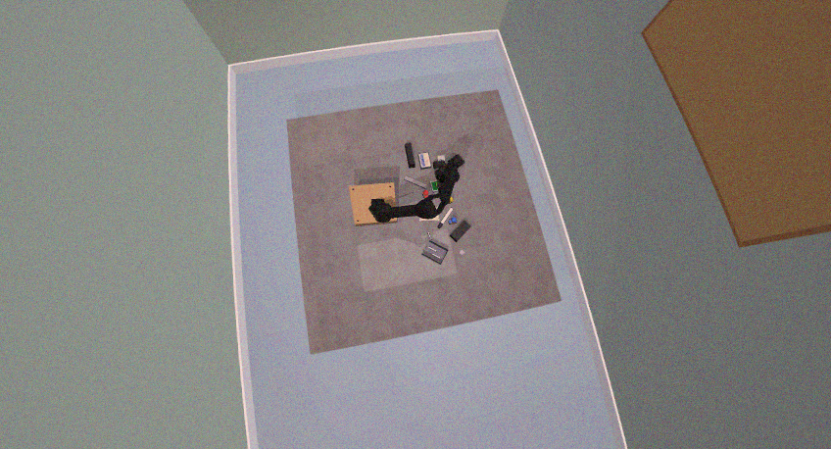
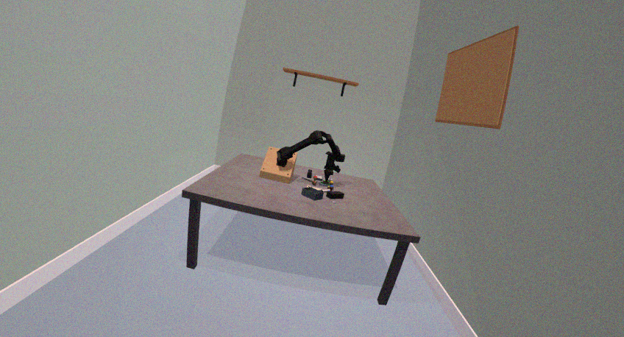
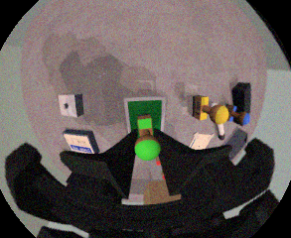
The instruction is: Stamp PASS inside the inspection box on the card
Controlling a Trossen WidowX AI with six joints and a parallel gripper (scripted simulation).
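The green ink pad is 3 cm below my gripper tip. Round my gripper tip: red-knobbed stamp 8 cm behind, 6 cm to the right, 2 cm below; grey block 2 cm ahead, 15 cm to the left, 2 cm below; cream card 7 cm behind, 16 cm to the right, 4 cm below.
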